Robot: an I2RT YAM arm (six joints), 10 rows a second.
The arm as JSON. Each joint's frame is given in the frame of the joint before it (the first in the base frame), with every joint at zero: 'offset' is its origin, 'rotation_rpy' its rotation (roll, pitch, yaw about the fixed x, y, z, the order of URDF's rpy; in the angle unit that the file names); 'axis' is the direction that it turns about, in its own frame. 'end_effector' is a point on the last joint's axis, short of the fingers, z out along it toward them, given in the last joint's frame.
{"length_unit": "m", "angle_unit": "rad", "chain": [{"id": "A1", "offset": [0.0, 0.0, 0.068], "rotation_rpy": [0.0, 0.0, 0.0], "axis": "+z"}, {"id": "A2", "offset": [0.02, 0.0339, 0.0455], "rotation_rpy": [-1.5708, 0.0, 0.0], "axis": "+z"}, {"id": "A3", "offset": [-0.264, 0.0, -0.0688], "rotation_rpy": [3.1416, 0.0, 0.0], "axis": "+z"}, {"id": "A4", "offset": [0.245, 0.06, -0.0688], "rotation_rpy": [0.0, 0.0, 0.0], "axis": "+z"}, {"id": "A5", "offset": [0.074, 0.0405, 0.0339], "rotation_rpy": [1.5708, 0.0, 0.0], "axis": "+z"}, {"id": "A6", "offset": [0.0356, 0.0, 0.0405], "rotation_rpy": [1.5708, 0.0, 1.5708], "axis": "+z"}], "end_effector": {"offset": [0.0, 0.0, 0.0], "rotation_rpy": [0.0, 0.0, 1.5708]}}
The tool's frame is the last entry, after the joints.
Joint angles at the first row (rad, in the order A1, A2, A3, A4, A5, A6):
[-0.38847 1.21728 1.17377 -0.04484 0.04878 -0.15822]
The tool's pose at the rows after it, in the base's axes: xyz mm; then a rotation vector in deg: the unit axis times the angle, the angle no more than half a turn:
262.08 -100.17 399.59 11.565 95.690 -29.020
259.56 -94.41 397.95 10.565 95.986 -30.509
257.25 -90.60 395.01 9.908 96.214 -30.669
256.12 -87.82 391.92 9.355 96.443 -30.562
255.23 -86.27 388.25 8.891 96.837 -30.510
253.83 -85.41 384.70 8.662 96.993 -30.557
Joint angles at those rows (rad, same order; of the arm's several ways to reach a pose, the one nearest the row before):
[-0.35211 1.19956 1.15727 -0.04477 0.10233 -0.20537]
[-0.33230 1.18224 1.14045 -0.04600 0.12876 -0.23101]
[-0.32102 1.16730 1.12085 -0.04382 0.13518 -0.23934]
[-0.31235 1.15789 1.10434 -0.03989 0.13710 -0.24385]
[-0.30796 1.15086 1.08820 -0.03682 0.13654 -0.24848]
[-0.30651 1.14256 1.07021 -0.02935 0.13634 -0.25156]

